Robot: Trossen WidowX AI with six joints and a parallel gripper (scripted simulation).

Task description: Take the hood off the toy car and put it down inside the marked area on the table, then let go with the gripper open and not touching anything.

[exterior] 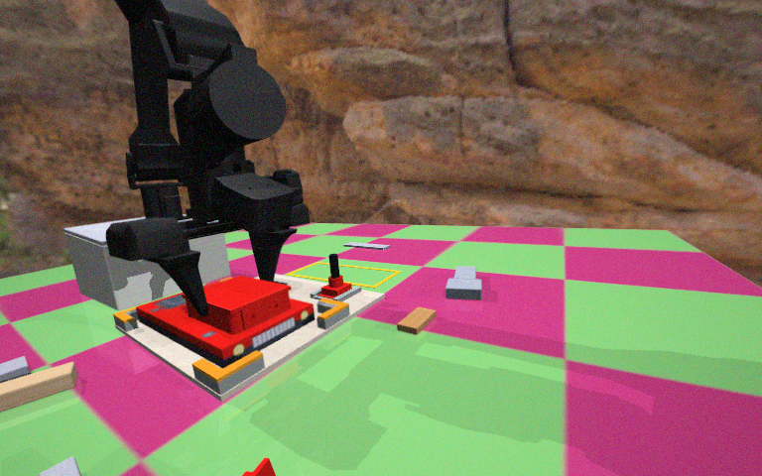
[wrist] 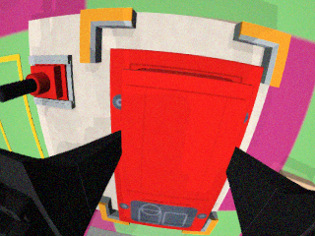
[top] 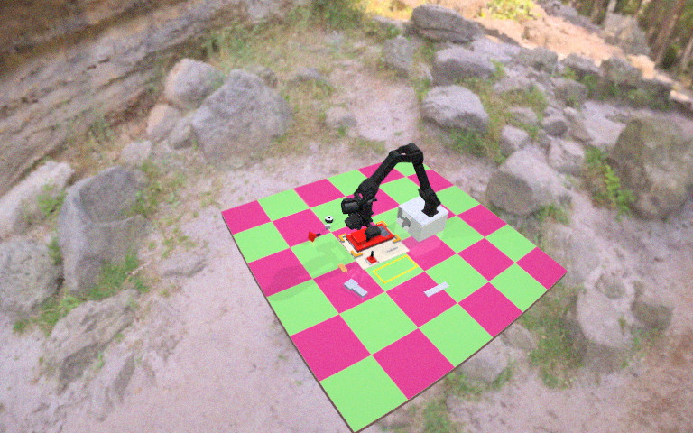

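Now: the hood right at my gripper tip.
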